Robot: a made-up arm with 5 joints.
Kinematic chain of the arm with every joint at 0, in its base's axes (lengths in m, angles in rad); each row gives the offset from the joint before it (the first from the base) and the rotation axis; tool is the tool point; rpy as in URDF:
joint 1: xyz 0 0 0.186 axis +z
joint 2: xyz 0 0 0 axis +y
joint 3: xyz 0.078 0 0.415 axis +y
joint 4: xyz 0.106 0 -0.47 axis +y
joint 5: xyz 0.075 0 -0.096 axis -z
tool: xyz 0 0 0 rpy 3.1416 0 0
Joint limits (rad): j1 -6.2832..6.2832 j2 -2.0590..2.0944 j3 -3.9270..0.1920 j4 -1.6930..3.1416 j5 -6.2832..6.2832
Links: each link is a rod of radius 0.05 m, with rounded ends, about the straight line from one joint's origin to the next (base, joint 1, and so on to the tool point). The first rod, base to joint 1, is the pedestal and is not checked.
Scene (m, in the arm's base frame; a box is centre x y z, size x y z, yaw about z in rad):
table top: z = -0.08
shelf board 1: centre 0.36 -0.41 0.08 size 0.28 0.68 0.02 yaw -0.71
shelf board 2: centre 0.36 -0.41 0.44 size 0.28 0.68 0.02 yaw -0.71
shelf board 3: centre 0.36 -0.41 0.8 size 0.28 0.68 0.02 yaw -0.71
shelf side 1: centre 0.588 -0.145 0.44 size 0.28 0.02 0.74 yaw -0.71
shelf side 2: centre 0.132 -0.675 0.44 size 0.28 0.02 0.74 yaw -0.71
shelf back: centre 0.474 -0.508 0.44 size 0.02 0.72 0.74 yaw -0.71
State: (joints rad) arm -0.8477 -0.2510 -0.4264 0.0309 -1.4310
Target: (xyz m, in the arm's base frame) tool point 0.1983 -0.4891 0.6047
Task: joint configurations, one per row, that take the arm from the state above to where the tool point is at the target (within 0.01 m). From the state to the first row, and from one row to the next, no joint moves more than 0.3 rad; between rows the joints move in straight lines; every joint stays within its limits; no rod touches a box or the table.
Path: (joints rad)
1: -0.8872 -0.4851 -0.2529 -0.0308 -1.4310
2: -0.9267 -0.7192 -0.0795 -0.0925 -1.4310
3: -0.9662 -0.9532 0.0940 -0.1543 -1.4310
4: -1.1511 -0.9117 -0.1240 -0.1192 -1.4310
5: -1.3359 -0.8701 -0.3421 -0.0842 -1.4310
6: -1.5207 -0.8286 -0.5601 -0.0491 -1.4310
7: -1.3532 -0.5849 -0.7389 -0.0375 -1.4310
8: -1.1856 -0.3412 -0.9177 -0.0259 -1.4310

